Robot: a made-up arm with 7 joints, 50 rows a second.
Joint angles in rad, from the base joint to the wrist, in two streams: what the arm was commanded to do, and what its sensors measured. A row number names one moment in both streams.
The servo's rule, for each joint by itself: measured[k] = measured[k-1] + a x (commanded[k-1-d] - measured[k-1]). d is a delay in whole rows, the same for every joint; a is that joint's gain. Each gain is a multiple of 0.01, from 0.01 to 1. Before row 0 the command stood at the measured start. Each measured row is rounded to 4 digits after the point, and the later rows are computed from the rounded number. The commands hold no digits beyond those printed.
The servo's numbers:
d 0
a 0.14 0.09 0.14 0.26 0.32 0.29 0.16
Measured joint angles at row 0: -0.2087 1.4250 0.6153 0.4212 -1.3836 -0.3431 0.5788
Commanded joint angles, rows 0 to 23: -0.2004 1.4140 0.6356 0.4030 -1.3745 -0.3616 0.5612; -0.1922 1.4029 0.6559 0.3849 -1.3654 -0.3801 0.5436; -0.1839 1.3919 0.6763 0.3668 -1.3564 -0.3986 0.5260; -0.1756 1.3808 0.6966 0.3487 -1.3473 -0.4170 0.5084; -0.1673 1.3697 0.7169 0.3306 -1.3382 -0.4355 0.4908; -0.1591 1.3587 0.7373 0.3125 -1.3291 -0.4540 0.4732; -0.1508 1.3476 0.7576 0.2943 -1.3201 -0.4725 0.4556; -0.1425 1.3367 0.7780 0.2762 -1.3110 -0.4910 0.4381; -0.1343 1.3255 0.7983 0.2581 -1.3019 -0.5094 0.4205; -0.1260 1.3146 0.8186 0.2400 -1.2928 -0.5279 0.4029; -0.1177 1.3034 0.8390 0.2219 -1.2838 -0.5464 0.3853; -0.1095 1.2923 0.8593 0.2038 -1.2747 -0.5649 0.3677; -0.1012 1.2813 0.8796 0.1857 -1.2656 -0.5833 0.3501; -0.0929 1.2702 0.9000 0.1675 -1.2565 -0.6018 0.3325; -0.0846 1.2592 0.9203 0.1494 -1.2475 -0.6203 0.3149; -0.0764 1.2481 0.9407 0.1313 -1.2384 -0.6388 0.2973; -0.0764 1.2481 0.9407 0.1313 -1.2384 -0.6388 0.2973; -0.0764 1.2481 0.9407 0.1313 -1.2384 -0.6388 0.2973; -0.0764 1.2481 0.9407 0.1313 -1.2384 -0.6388 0.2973; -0.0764 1.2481 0.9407 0.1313 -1.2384 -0.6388 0.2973; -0.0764 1.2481 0.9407 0.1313 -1.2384 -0.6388 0.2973; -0.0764 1.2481 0.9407 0.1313 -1.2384 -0.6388 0.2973; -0.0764 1.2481 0.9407 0.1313 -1.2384 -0.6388 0.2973; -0.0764 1.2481 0.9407 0.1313 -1.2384 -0.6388 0.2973
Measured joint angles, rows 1 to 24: -0.2075 1.4240 0.6181 0.4165 -1.3807 -0.3485 0.5760; -0.2054 1.4221 0.6234 0.4083 -1.3758 -0.3577 0.5708; -0.2024 1.4194 0.6308 0.3975 -1.3696 -0.3696 0.5636; -0.1986 1.4159 0.6400 0.3848 -1.3625 -0.3833 0.5548; -0.1942 1.4117 0.6508 0.3707 -1.3547 -0.3984 0.5446; -0.1893 1.4069 0.6629 0.3556 -1.3465 -0.4145 0.5332; -0.1839 1.4016 0.6762 0.3397 -1.3381 -0.4313 0.5208; -0.1781 1.3958 0.6905 0.3232 -1.3294 -0.4486 0.5076; -0.1720 1.3895 0.7056 0.3063 -1.3206 -0.4662 0.4937; -0.1656 1.3828 0.7214 0.2891 -1.3117 -0.4841 0.4792; -0.1589 1.3757 0.7379 0.2716 -1.3028 -0.5022 0.4642; -0.1520 1.3682 0.7549 0.2540 -1.2938 -0.5204 0.4488; -0.1449 1.3604 0.7724 0.2362 -1.2848 -0.5386 0.4330; -0.1376 1.3523 0.7903 0.2183 -1.2757 -0.5569 0.4169; -0.1302 1.3439 0.8085 0.2004 -1.2667 -0.5753 0.4006; -0.1227 1.3353 0.8270 0.1824 -1.2576 -0.5937 0.3841; -0.1162 1.3275 0.8429 0.1691 -1.2515 -0.6068 0.3702; -0.1106 1.3204 0.8566 0.1593 -1.2473 -0.6161 0.3585; -0.1058 1.3139 0.8684 0.1520 -1.2445 -0.6227 0.3487; -0.1017 1.3080 0.8785 0.1466 -1.2425 -0.6274 0.3405; -0.0982 1.3026 0.8872 0.1426 -1.2412 -0.6307 0.3336; -0.0951 1.2977 0.8947 0.1397 -1.2403 -0.6330 0.3278; -0.0925 1.2932 0.9011 0.1375 -1.2397 -0.6347 0.3229; -0.0902 1.2891 0.9066 0.1359 -1.2393 -0.6359 0.3188
